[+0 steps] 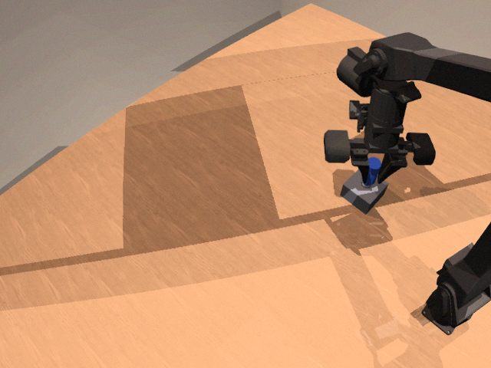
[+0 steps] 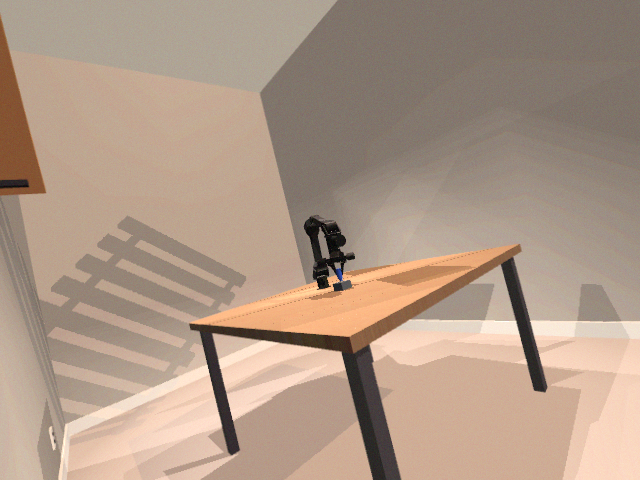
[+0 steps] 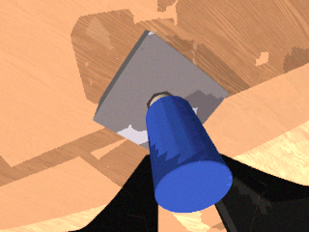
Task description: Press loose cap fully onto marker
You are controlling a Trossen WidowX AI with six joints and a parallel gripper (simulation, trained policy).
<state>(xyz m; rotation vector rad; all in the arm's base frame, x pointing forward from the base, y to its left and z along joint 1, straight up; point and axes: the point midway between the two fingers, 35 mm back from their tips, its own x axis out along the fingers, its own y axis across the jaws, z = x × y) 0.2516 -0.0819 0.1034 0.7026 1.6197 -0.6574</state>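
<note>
The blue cap is 10 mm to the right of my gripper tip, 10 mm ahead of it and 10 mm above it. Also, from my gripper tip: grey holder block 50 mm below, 10 mm to the right, 10 mm ahead.
</note>
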